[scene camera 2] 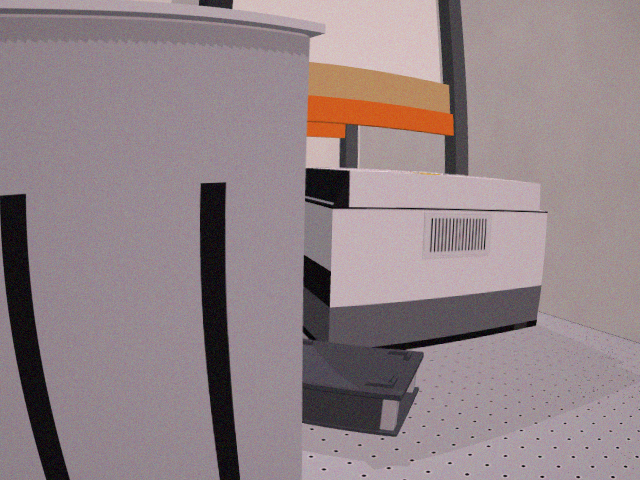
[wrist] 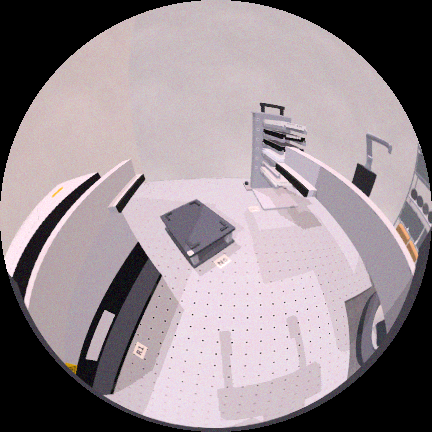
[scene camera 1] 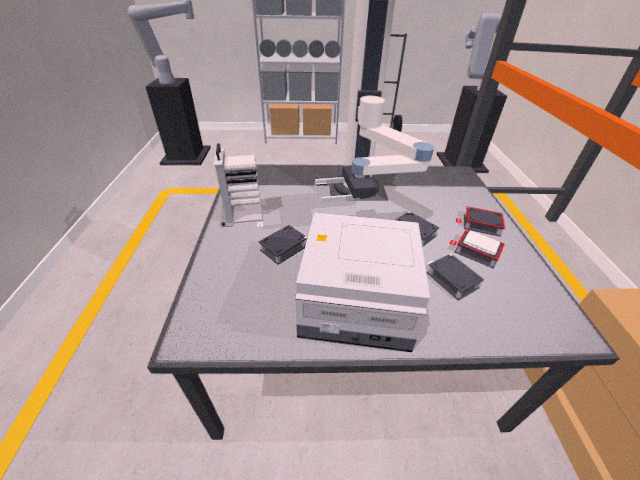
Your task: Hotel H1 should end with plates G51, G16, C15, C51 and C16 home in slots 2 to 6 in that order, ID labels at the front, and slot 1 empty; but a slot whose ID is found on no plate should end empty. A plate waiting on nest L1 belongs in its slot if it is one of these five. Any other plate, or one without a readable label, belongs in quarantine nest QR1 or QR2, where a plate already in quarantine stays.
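Places are measured from the arm's base along level axes (x ahead, y left, z up), in centimetres.
Pixels of known places: gripper, fingertip midpoint: (wrist: 208, 157) (scene camera 1: 318, 190).
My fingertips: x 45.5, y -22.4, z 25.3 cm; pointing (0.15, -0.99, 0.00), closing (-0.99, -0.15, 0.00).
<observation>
Ahead of a thing's pixels: the offset from my fingertips to its middle. "pt": to the spot under its first point.
My gripper (scene camera 1: 319, 189) (wrist: 208, 157) is open and empty, its fingers pointing towards hotel H1 @[dx -16.5, dy -36.1, dz -7.1 cm] (scene camera 1: 222, 193) (wrist: 257, 155) but well short of it. Several white plates and dark layers are stacked in the hotel, a white plate (scene camera 1: 240, 163) (wrist: 284, 125) uppermost. Their ID labels are too small to read. In scene camera 1, a white plate @[dx +9.9, dy +68.2, dz -18.3 cm] (scene camera 1: 481, 241) lies on red-rimmed nest QR1 @[pt dx +9.2, dy +63.2, dz -23.5 cm] (scene camera 1: 465, 250), its label not visible. Red-rimmed nest QR2 @[dx -9.0, dy +78.0, dz -21.3 cm] (scene camera 1: 484, 217) and dark nest L1 @[dx +25.8, dy +51.9, dz -21.4 cm] (scene camera 1: 454, 275) show no plate.
A white instrument @[dx +34.3, dy +13.7, dz -12.0 cm] (scene camera 1: 361, 258) (scene camera 2: 439, 253) stands mid-table, partly hiding a dark nest @[dx -3.2, dy +43.9, dz -21.1 cm] (scene camera 1: 419, 226). Another dark nest @[dx +7.1, dy -14.2, dz -21.3 cm] (scene camera 1: 283, 242) (wrist: 197, 225) lies between it and the hotel. The tag R1 @[dx +13.4, dy +17.1, dz -24.0 cm] (wrist: 140, 350) lies beside the instrument. A large grey panel @[pt dx -16.1, dy -42.4, dz +2.0 cm] (scene camera 2: 129, 129) blocks scene camera 2's left half.
</observation>
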